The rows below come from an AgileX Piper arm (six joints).
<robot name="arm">
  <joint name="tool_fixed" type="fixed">
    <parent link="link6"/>
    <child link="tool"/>
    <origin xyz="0 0 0" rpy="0 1.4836 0"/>
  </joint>
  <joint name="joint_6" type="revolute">
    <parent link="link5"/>
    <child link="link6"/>
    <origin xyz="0.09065 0 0.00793"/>
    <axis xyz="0.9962 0 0.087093"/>
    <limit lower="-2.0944" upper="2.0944"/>
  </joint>
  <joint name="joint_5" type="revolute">
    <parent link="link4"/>
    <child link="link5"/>
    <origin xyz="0 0 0"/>
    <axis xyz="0 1 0"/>
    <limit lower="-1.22" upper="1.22"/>
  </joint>
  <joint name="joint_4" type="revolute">
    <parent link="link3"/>
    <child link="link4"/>
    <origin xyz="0.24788 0 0.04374"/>
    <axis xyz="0.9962 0 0.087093"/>
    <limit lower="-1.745" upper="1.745"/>
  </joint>
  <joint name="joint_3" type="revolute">
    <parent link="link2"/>
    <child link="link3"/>
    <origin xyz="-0.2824 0 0.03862"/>
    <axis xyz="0 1 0"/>
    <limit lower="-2.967" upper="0"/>
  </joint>
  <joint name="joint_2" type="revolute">
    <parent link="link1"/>
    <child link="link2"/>
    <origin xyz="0 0 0"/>
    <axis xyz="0 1 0"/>
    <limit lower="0" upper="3.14"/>
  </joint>
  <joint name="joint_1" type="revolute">
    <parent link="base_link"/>
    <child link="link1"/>
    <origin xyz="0 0 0.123"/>
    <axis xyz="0 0 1"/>
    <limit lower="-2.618" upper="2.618"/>
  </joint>
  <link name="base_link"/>
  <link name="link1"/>
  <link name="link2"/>
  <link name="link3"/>
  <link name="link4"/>
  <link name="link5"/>
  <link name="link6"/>
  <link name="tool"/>
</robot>
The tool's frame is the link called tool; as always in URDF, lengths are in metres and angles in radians.
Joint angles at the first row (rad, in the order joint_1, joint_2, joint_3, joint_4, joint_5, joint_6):
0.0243 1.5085 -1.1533 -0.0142 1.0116 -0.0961
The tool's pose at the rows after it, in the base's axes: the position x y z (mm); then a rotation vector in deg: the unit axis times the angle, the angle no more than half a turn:
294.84, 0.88, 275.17, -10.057, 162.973, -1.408
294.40, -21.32, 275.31, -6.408, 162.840, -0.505
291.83, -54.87, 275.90, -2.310, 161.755, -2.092
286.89, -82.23, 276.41, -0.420, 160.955, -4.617
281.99, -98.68, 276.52, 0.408, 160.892, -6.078
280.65, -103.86, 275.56, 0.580, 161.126, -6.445
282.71, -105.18, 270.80, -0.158, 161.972, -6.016
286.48, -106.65, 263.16, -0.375, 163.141, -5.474
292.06, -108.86, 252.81, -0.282, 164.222, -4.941
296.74, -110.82, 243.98, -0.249, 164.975, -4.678
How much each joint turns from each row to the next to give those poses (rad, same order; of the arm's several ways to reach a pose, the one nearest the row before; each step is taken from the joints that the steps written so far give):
-0.0213 0.0000 -0.0010 0.0142 0.0000 -0.0242
-0.0843 0.0000 0.0000 0.0346 -0.0035 -0.0538
-0.1172 0.0000 0.0000 0.0150 -0.0201 -0.0737
-0.0931 0.0000 0.0000 0.0000 -0.0173 -0.0702
-0.0577 0.0000 0.0000 0.0008 -0.0038 -0.0478
-0.0178 0.0032 0.0000 0.0000 0.0001 -0.0157
-0.0023 0.0159 0.0000 0.0028 0.0000 -0.0130
0.0000 0.0256 0.0000 -0.0001 -0.0042 -0.0033
0.0000 0.0347 0.0000 0.0000 -0.0150 0.0000
0.0000 0.0293 0.0000 -0.0013 -0.0160 0.0000

